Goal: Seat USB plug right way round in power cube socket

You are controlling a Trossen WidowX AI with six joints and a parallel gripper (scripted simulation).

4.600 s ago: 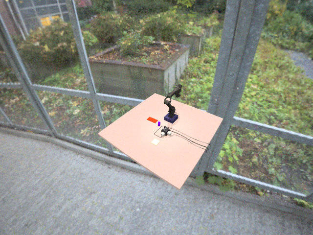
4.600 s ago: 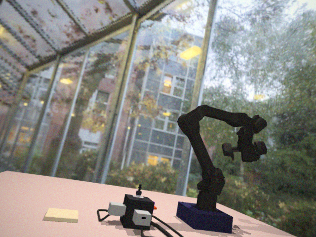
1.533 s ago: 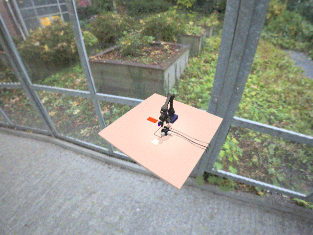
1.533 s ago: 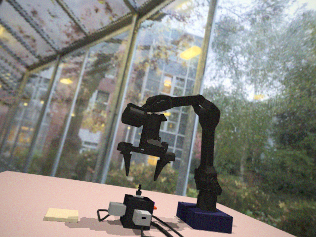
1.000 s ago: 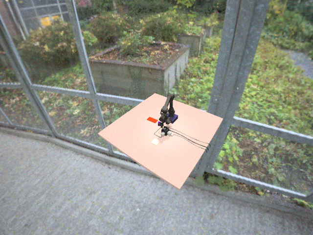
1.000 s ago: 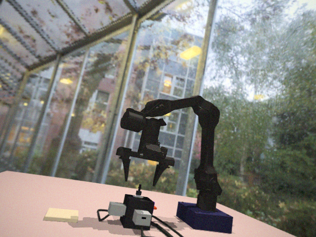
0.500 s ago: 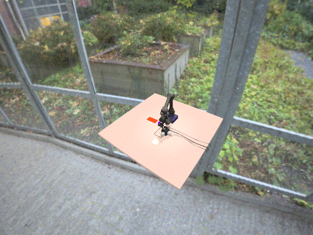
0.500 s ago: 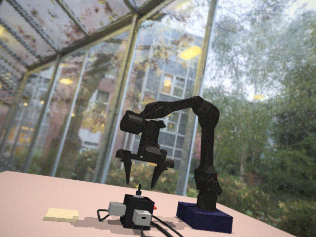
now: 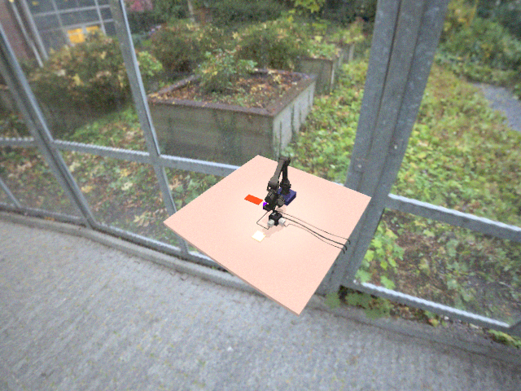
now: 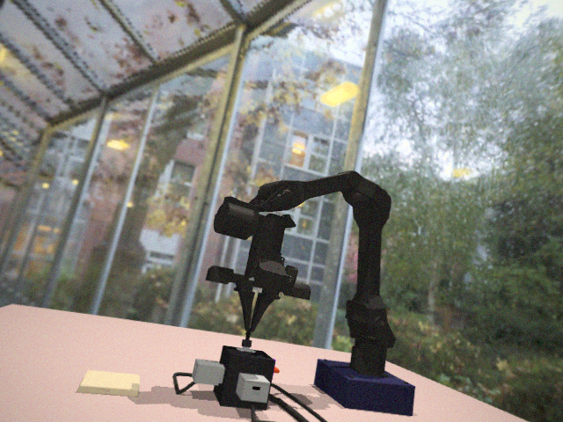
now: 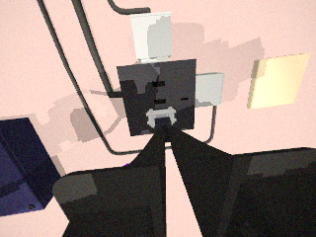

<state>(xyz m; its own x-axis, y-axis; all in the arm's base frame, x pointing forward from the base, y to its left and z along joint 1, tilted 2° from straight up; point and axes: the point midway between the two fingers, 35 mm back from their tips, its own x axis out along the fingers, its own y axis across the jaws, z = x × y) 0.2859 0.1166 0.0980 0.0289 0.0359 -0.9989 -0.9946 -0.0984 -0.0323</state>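
Now: the socket 40 mm below my gripper tip. Round my gripper tip: purple block 70 mm behind, 160 mm to the right, 90 mm below; pale yellow pad 200 mm ahead, 40 mm to the left, 100 mm below; grey USB plug 20 mm below.
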